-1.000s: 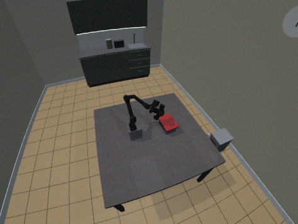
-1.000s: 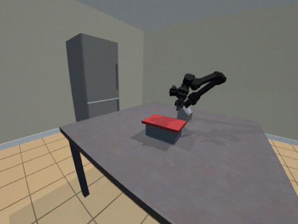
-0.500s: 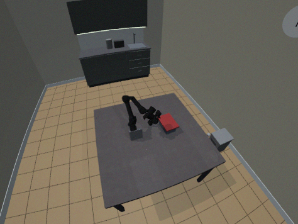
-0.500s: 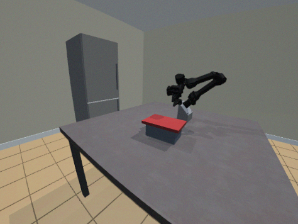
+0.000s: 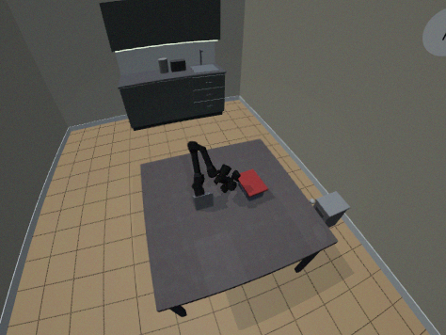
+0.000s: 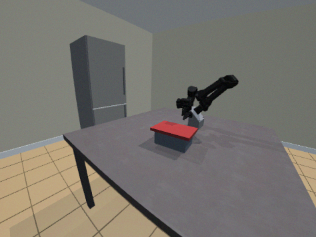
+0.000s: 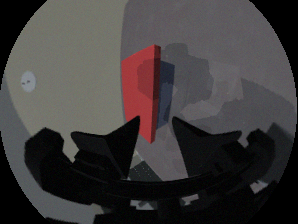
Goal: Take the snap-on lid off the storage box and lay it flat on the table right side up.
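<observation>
Now: gripper tip 13 cm short of the lid and 4 cm above it. Round my gripper tip: blue-grey storage box: 13 cm ahead, 9 cm below.
</observation>
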